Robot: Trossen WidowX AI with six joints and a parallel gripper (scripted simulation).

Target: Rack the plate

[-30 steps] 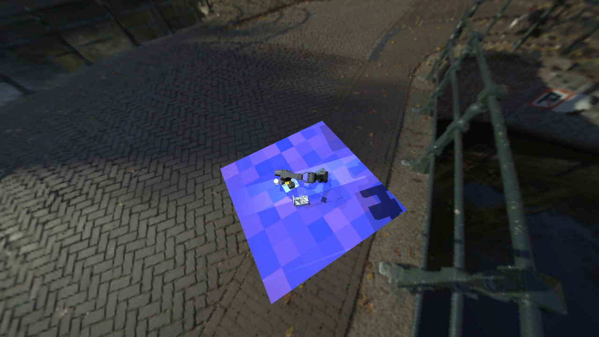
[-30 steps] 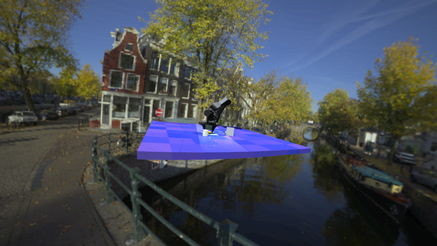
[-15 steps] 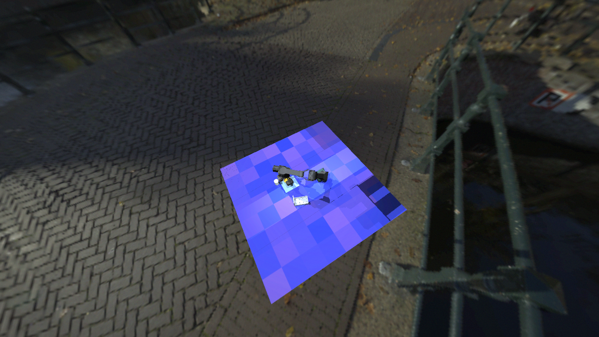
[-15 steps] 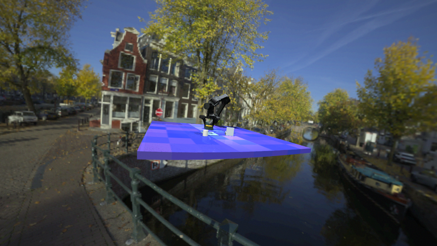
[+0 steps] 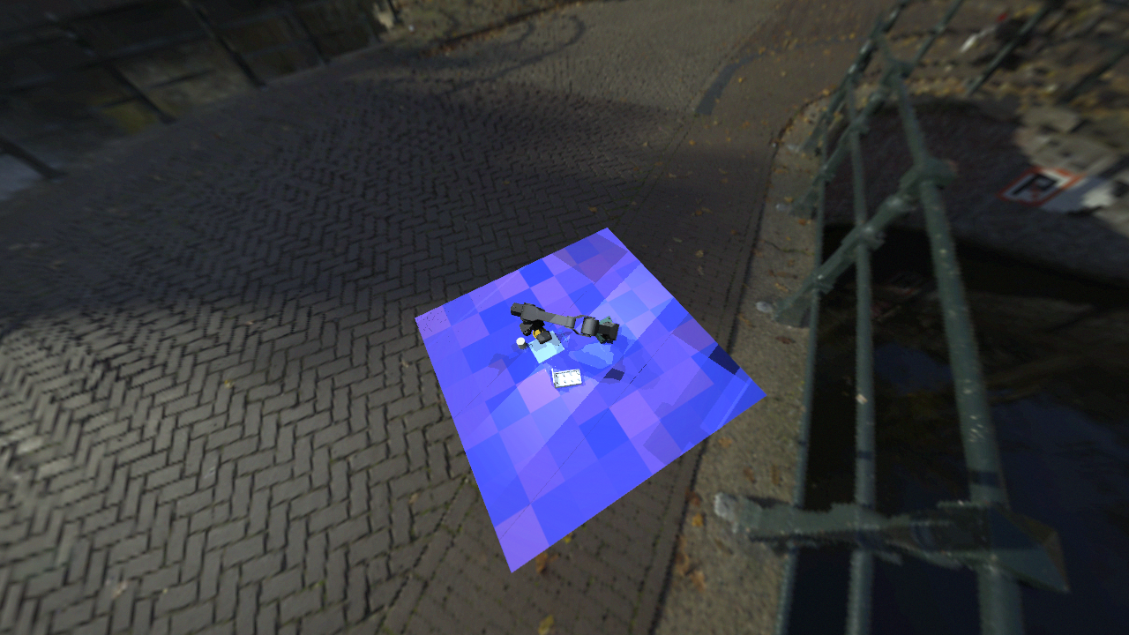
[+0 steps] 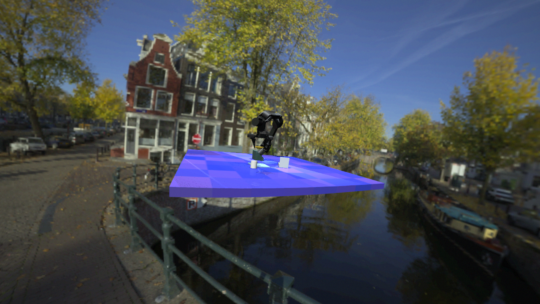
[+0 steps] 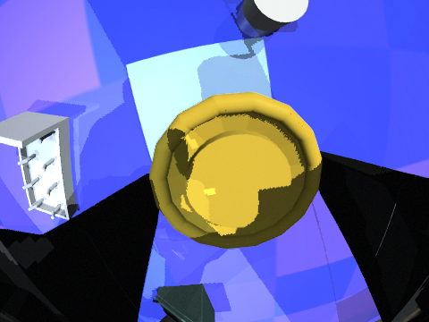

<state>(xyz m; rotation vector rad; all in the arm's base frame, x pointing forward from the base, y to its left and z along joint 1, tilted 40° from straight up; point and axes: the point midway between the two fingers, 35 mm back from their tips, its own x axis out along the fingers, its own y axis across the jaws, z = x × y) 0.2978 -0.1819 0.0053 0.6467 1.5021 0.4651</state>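
The dish rack is 220 mm to the left of my gripper tip and 110 mm below it. The rest, counted from my gripper tip: blue spoon: 120 mm behind, 130 mm below; then white cup: 90 mm ahead, 60 mm to the right, 100 mm below; then yellow plate: 10 mm above.
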